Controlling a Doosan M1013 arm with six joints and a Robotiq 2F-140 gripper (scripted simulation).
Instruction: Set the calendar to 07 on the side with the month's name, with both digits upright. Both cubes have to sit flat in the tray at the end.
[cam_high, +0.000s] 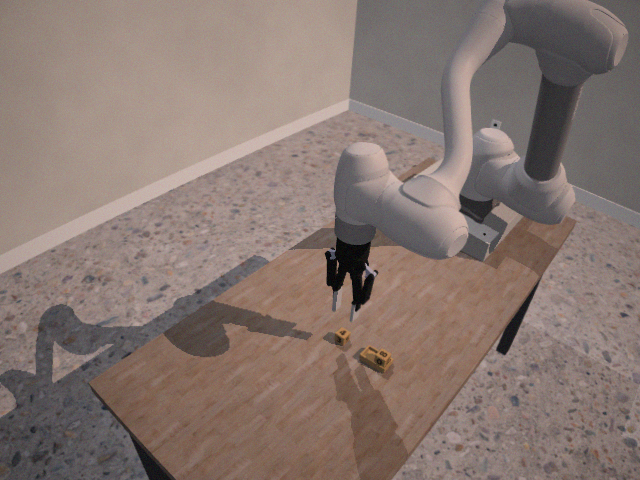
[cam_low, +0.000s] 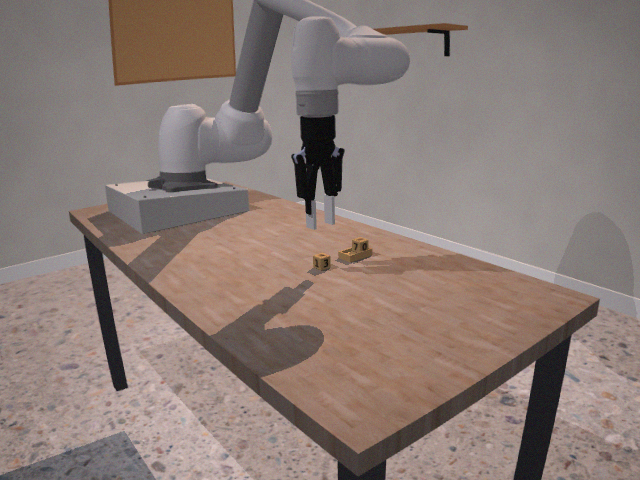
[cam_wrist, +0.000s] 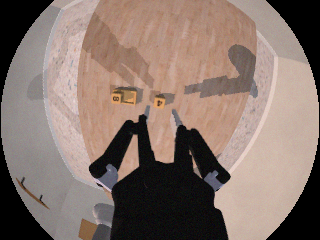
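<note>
Right now the tray is 110 mm to the left of my hand and 120 mm below it.
</note>
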